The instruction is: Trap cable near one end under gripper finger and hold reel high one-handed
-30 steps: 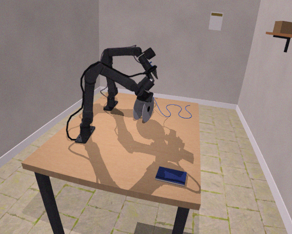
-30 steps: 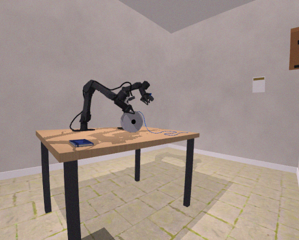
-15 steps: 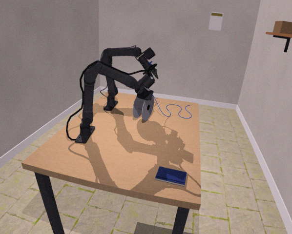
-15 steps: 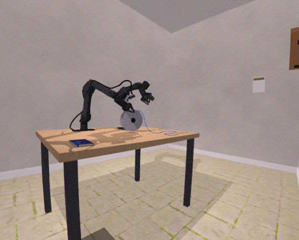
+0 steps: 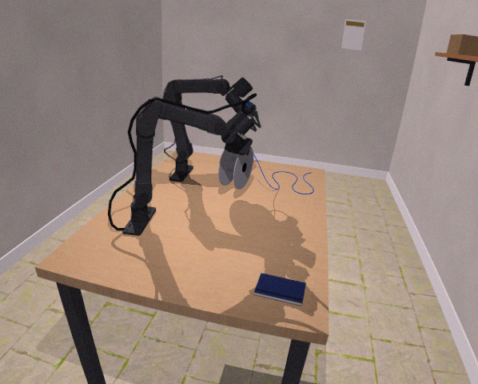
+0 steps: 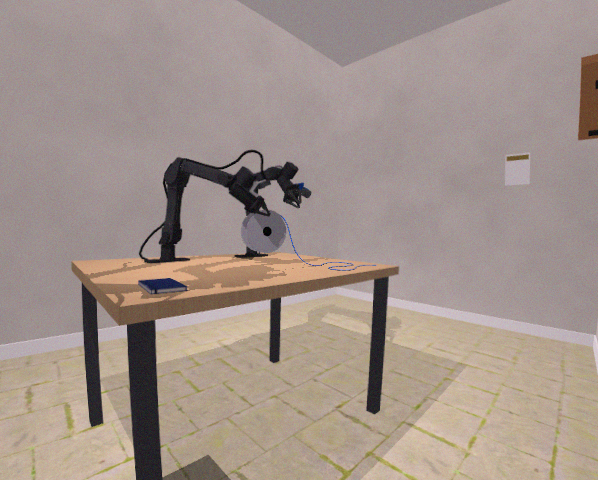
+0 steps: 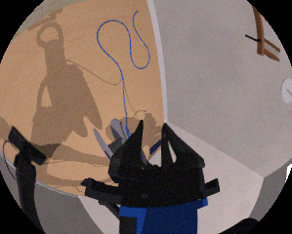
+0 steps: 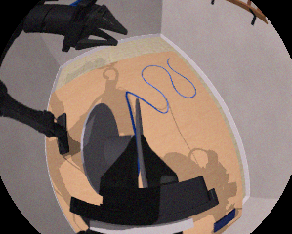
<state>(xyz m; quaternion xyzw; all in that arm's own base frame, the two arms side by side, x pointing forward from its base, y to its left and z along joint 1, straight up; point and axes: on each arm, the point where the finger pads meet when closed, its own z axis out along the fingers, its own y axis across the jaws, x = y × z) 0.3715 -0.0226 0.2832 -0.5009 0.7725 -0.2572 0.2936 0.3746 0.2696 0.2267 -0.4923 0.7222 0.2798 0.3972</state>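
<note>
Now: the grey reel 3 cm behind my right hand, 1 cm to the left of it and 8 cm below it. Round my right hand: blue book: 21 cm ahead, 56 cm to the right, 22 cm below.
</note>
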